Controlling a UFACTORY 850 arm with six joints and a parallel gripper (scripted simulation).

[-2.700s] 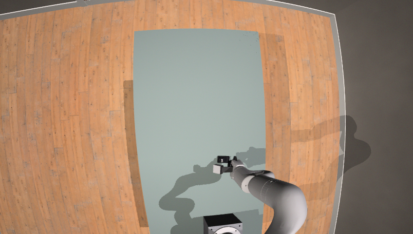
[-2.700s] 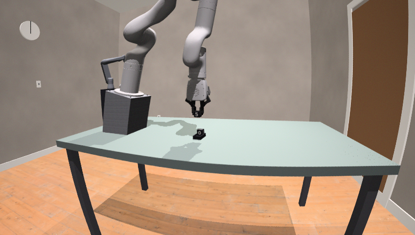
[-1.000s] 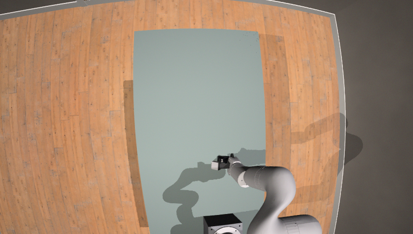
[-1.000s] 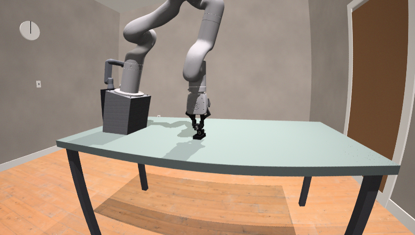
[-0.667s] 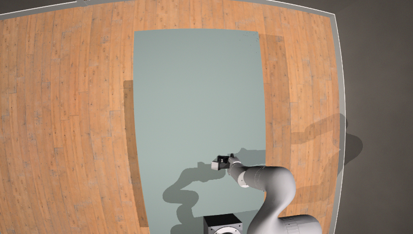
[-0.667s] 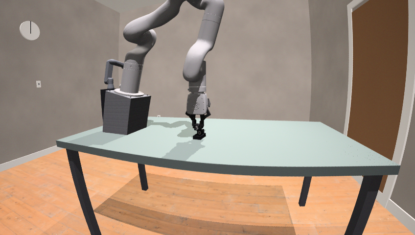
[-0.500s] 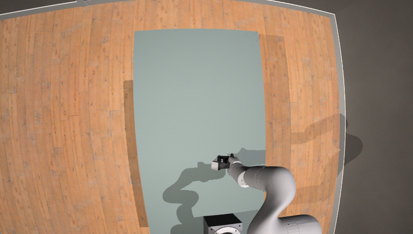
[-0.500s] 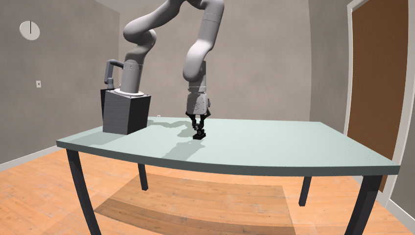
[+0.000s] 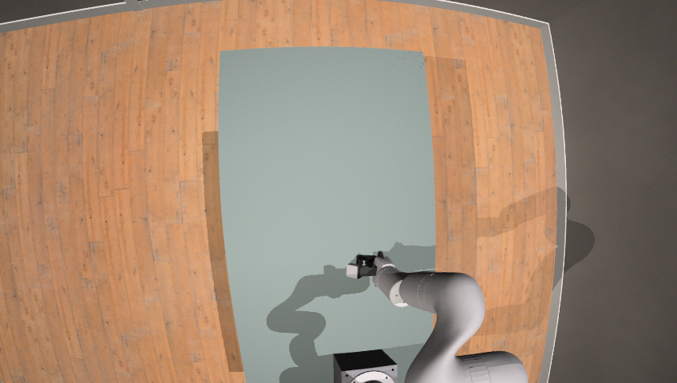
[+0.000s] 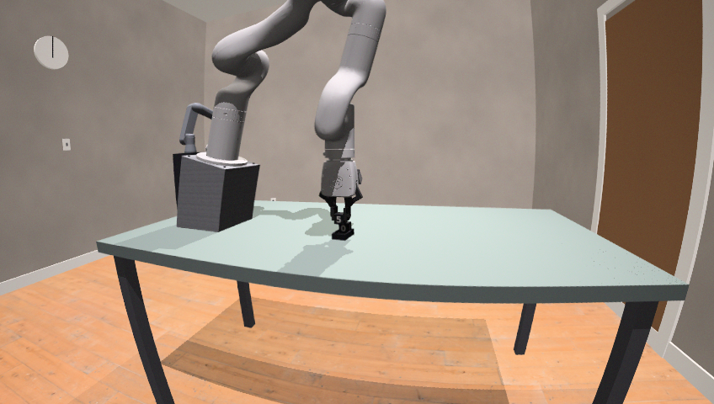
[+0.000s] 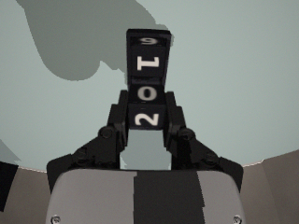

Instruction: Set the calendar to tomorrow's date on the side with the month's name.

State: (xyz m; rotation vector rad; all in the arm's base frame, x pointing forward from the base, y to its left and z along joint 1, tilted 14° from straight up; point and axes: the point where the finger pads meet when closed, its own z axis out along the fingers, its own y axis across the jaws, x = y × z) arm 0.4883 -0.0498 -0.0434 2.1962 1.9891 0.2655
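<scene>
Right now my hand is 2 cm to the right of the black tray and 7 cm above it. From my hand the other things lie so: black cube (1 cm below).
</scene>
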